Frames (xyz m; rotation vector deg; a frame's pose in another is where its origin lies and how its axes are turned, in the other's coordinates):
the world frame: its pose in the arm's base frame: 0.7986 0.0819 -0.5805 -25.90 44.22 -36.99
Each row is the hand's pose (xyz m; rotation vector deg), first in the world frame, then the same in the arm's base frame.
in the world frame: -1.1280 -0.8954 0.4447 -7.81 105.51 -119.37
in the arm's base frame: 0.1955 0.2671 0.7884 22.49 -71.60 120.86
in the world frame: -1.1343 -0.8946 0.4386 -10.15 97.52 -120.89
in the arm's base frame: 0.1878 0.2711 0.7871 29.04 -69.57 125.16
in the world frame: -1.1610 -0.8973 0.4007 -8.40 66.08 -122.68
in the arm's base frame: 0.1436 0.2819 0.7777 47.90 -57.34 146.69
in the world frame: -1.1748 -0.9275 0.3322 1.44 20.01 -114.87
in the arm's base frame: 0.0733 0.2599 0.7585 -60.68 22.16 -150.74
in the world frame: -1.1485 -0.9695 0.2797 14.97 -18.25 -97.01
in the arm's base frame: 0.0326 0.2044 0.7369 -51.69 -11.31 -122.36
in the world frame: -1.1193 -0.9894 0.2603 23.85 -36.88 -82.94
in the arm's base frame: 0.0265 0.1675 0.7218 -42.87 -25.95 -104.78
